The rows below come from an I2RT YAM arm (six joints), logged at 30 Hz.
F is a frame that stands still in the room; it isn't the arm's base.
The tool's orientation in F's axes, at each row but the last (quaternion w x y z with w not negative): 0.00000 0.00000 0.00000 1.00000; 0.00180 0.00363 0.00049 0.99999; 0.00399 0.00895 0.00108 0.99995; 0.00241 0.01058 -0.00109 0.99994; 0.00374 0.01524 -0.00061 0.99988; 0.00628 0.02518 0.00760 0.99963; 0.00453 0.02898 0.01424 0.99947; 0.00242 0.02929 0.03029 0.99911
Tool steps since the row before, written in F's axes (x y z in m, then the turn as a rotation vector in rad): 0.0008 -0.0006 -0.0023 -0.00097 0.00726 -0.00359; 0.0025 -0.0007 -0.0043 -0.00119 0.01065 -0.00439; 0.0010 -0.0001 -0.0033 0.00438 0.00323 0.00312; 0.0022 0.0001 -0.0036 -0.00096 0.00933 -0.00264; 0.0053 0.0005 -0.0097 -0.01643 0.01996 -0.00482; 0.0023 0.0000 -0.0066 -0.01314 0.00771 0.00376; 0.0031 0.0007 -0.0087 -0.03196 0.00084 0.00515; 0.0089 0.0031 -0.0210 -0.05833 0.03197 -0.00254
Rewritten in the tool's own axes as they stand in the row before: -0.0008 0.0006 -0.0023 0.00097 -0.00726 -0.00359; -0.0025 0.0007 -0.0043 0.00120 -0.01065 -0.00439; -0.0011 0.0001 -0.0033 -0.00430 -0.00326 0.00320; -0.0023 -0.0001 -0.0036 0.00095 -0.00932 -0.00268; -0.0056 -0.0005 -0.0095 0.01642 -0.01983 -0.00535; -0.0026 -0.0001 -0.0065 0.01341 -0.00749 0.00321; -0.0036 -0.0010 -0.0085 0.03221 -0.00043 0.00331; -0.0101 -0.0044 -0.0202 0.05829 -0.03189 -0.00402
